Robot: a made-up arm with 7 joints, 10 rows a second.
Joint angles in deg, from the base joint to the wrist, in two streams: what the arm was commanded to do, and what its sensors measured. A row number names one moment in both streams.
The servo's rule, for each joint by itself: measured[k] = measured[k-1] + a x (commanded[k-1-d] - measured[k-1]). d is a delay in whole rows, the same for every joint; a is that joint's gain. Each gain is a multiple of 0.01, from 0.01 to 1. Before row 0 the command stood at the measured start. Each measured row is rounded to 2 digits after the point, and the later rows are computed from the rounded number. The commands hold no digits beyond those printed.
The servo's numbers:
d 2
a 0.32 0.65 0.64 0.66 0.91 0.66 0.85
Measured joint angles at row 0:
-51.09, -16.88, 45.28, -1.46, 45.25, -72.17, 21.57
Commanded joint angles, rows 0 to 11:
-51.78, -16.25, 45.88, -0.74, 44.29, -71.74, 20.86
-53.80, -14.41, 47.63, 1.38, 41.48, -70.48, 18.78
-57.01, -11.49, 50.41, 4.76, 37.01, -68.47, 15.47
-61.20, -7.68, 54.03, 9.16, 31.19, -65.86, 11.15
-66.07, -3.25, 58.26, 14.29, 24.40, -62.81, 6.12
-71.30, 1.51, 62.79, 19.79, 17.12, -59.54, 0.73
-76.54, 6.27, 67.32, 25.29, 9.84, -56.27, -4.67
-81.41, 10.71, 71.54, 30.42, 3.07, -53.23, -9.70
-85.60, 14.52, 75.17, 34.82, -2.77, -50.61, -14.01
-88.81, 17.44, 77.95, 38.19, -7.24, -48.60, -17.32
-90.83, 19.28, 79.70, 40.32, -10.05, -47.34, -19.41
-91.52, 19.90, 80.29, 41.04, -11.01, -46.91, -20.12
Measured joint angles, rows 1 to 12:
-51.09, -16.88, 45.28, -1.46, 45.25, -72.17, 21.57
-51.09, -16.88, 45.28, -1.46, 45.25, -72.17, 21.57
-51.31, -16.47, 45.66, -0.98, 44.38, -71.89, 20.97
-52.11, -15.13, 46.92, 0.58, 41.74, -70.96, 19.11
-53.68, -12.76, 49.15, 3.34, 37.44, -69.32, 16.02
-56.09, -9.46, 52.27, 7.18, 31.75, -67.04, 11.88
-59.28, -5.42, 56.10, 11.87, 25.06, -64.25, 6.98
-63.13, -0.92, 60.38, 17.10, 17.83, -61.14, 1.67
-67.42, 3.75, 64.82, 22.51, 10.56, -57.93, -3.72
-71.90, 8.27, 69.12, 27.73, 3.74, -54.83, -8.80
-76.28, 12.33, 72.99, 32.41, -2.18, -52.04, -13.23
-80.29, 15.65, 76.16, 36.22, -6.78, -49.77, -16.71

